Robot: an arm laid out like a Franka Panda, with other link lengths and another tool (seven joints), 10 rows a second.
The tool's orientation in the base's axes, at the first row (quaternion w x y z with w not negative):
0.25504 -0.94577 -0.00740 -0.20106
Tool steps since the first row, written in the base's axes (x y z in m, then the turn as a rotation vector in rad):
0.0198 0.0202 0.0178 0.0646 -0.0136 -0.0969
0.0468 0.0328 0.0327 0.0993 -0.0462 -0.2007
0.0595 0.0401 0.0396 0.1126 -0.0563 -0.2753
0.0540 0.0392 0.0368 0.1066 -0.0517 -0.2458
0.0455 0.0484 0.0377 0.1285 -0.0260 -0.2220
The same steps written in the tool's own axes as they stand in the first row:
0.0232 -0.0238 0.0032 0.0234 0.0658 0.0942
0.0527 -0.0388 0.0077 0.0183 0.1480 0.1733
0.0663 -0.0469 0.0106 0.0027 0.1941 0.2323
0.0603 -0.0454 0.0103 0.0081 0.1752 0.2090
0.0520 -0.0549 0.0109 0.0351 0.1440 0.2109

